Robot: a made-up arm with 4 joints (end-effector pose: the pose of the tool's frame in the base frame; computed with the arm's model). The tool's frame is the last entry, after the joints.
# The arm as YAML. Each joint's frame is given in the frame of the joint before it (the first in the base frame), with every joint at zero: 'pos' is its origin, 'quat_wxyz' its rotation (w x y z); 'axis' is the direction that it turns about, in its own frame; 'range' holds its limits. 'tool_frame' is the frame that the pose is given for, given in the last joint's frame.
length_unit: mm
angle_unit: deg
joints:
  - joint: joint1
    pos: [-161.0, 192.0, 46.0]
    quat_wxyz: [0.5, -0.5, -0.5, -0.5]
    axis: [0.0, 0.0, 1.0]
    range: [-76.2, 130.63]
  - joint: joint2
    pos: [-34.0, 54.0, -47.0]
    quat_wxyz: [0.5, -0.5, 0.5, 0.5]
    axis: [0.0, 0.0, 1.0]
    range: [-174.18, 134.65]
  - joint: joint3
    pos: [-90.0, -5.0, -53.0]
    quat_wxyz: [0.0, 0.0, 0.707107, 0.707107]
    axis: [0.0, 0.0, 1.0]
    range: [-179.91, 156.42]
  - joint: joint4
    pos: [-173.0, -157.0, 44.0]
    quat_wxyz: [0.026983, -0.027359, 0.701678, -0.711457]
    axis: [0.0, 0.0, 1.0]
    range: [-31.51, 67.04]
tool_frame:
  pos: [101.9, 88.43, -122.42]
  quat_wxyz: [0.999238, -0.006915, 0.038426, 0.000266]
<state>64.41 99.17 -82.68 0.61</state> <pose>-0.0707 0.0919 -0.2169 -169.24 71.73 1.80</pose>
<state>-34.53 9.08 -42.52 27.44</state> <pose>-0.0760 0.0241 0.1480 128.38 -39.06 -67.51</pose>
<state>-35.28 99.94 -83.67 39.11</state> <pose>0.0158 0.0459 0.1442 -157.21 -17.21 -39.40</pose>
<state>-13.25 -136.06 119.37 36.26</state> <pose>-0.2617 0.0461 -0.2450 -155.08 57.04 166.36</pose>
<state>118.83 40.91 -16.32 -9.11</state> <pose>-0.3074 -0.0338 0.0793 -19.99 -6.36 -141.98</pose>
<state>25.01 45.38 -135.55 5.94</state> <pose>0.1227 0.2809 0.1241 140.27 -13.21 25.87</pose>
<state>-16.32 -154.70 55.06 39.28</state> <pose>-0.3084 0.1822 -0.1245 -129.57 32.69 126.37</pose>
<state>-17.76 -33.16 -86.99 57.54</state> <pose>-0.0137 0.2363 0.1154 11.95 -56.94 56.82</pose>
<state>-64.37 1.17 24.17 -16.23</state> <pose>-0.2157 -0.0248 -0.1107 160.53 28.50 -83.47</pose>
